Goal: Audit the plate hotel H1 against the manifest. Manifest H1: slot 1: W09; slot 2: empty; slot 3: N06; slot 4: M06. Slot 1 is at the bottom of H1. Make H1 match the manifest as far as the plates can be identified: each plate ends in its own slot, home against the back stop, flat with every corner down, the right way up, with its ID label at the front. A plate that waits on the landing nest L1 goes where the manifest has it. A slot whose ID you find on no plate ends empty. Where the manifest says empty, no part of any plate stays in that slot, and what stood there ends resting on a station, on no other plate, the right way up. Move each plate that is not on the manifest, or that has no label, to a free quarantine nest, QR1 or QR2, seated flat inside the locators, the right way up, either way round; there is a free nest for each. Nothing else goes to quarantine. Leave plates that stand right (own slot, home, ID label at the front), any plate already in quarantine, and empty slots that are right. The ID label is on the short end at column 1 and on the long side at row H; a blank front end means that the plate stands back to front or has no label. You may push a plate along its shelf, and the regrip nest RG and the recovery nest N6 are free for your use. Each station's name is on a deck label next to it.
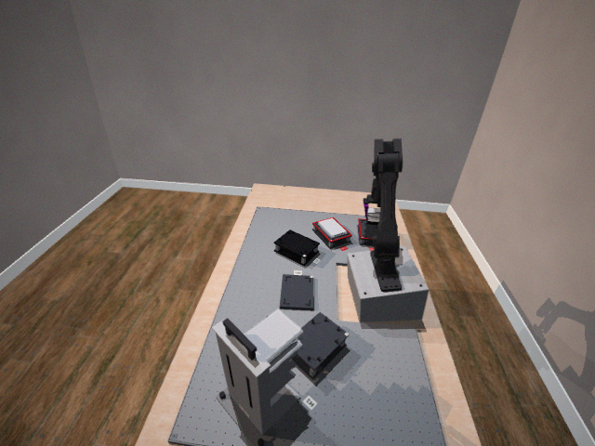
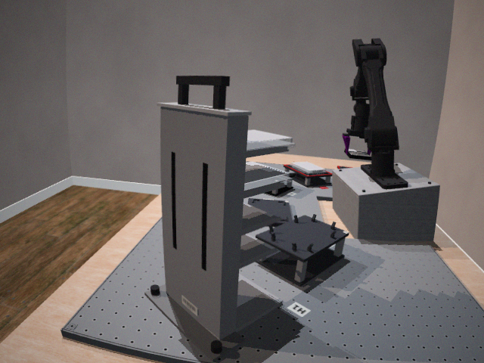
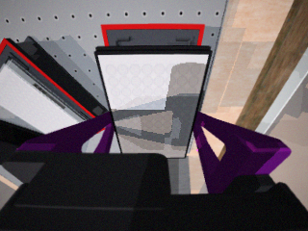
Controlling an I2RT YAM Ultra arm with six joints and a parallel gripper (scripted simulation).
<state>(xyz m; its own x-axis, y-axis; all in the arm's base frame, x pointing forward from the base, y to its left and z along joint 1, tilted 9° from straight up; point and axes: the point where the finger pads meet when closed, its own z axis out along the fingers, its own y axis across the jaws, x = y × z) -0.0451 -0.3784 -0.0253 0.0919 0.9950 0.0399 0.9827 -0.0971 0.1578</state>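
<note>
The red-edged nest is 8 cm below my hand. Also, from my hand: black raised nest: 36 cm ahead, 14 cm to the left, 7 cm below; then dark plate: right at my hand; then red-rimmed nest: 20 cm ahead, 8 cm below, 1 cm to the left.
</note>
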